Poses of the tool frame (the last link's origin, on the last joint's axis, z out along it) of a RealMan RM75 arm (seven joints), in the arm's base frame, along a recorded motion.
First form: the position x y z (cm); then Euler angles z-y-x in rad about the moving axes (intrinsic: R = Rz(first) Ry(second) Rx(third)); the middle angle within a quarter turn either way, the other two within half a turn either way.
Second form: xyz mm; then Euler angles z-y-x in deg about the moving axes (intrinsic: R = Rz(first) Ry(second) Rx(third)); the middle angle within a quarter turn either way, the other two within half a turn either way. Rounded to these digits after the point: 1 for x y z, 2 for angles.
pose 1, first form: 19.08 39.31 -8.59 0.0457 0.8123 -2.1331
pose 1, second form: 190.8 393.1 -85.9 2.62 46.54 -122.22
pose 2, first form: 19.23 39.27 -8.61 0.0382 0.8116 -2.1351
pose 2, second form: 192.3 392.7 -86.1 2.19 46.50 -122.33
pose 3, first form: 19.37 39.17 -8.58 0.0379 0.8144 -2.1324
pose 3, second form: 193.7 391.7 -85.8 2.17 46.66 -122.18
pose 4, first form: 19.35 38.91 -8.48 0.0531 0.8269 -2.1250
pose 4, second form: 193.5 389.1 -84.8 3.04 47.38 -121.75
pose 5, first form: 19.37 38.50 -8.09 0.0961 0.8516 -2.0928
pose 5, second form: 193.7 385.0 -80.9 5.51 48.79 -119.91
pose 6, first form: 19.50 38.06 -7.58 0.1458 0.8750 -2.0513
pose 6, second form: 195.0 380.6 -75.8 8.35 50.13 -117.53
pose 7, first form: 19.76 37.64 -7.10 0.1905 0.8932 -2.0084
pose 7, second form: 197.6 376.4 -71.0 10.91 51.18 -115.07
